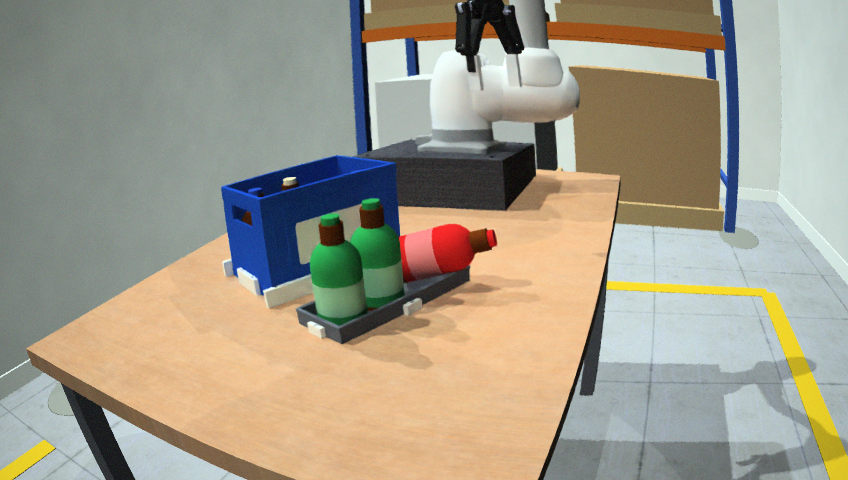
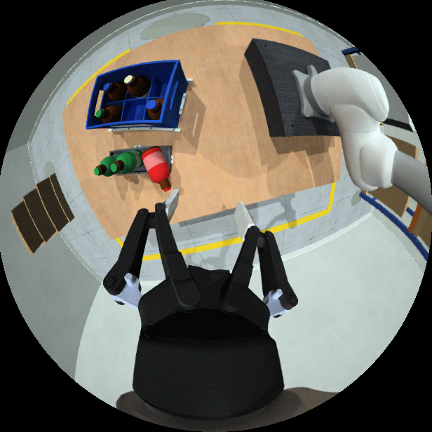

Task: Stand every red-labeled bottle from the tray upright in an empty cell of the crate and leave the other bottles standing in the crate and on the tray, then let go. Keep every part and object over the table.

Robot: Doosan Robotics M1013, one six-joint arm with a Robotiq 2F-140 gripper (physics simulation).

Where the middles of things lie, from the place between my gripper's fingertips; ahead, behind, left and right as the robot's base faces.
Labels:
Now: hand 250 mm above the red-labeled bottle (image 1: pixel 449 248), 170 mm short of it and 50 mm to the left of it.

